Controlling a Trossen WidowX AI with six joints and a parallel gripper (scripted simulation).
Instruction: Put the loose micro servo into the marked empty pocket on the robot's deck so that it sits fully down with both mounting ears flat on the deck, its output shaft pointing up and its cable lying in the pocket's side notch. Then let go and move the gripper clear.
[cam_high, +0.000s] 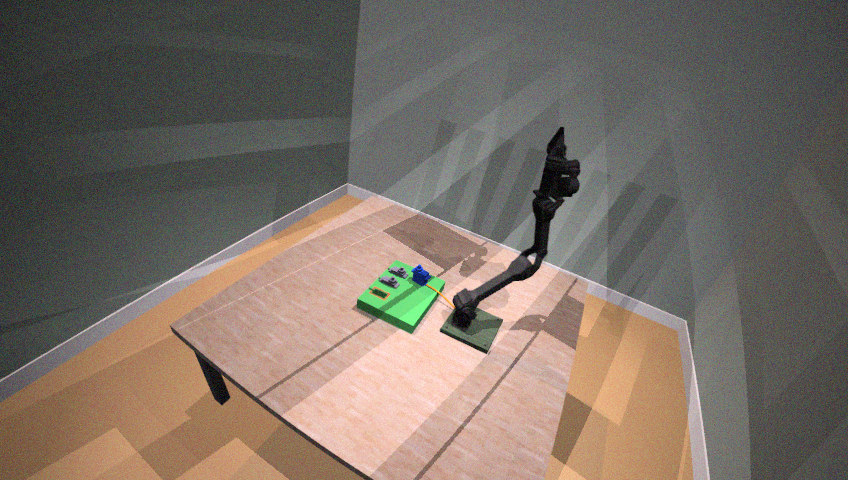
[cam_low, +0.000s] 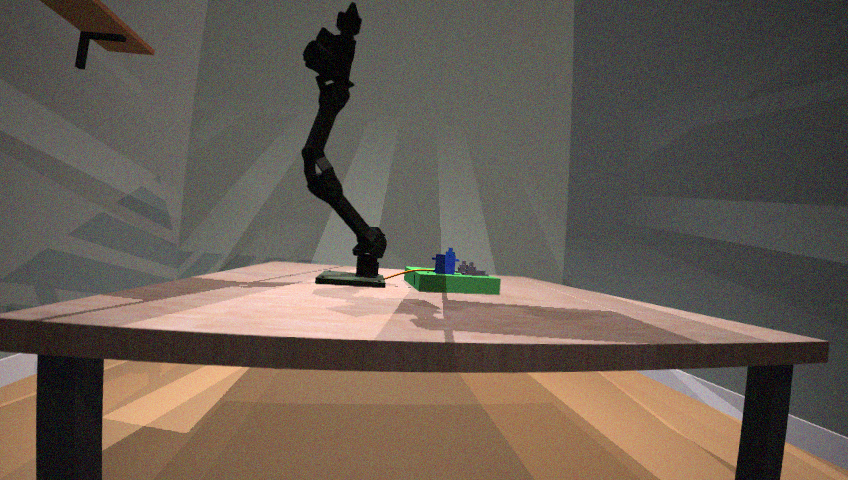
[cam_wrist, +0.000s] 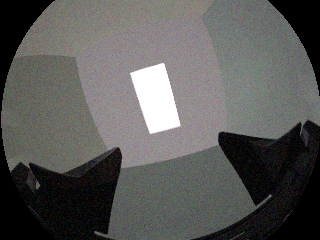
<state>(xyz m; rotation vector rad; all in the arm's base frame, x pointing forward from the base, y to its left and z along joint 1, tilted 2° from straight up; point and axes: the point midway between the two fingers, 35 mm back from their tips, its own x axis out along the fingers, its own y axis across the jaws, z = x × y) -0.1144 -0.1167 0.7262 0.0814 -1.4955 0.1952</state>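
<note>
My gripper tip is now 32 cm short of the green deck, 13 cm to the right of it and 75 cm above it.
</note>
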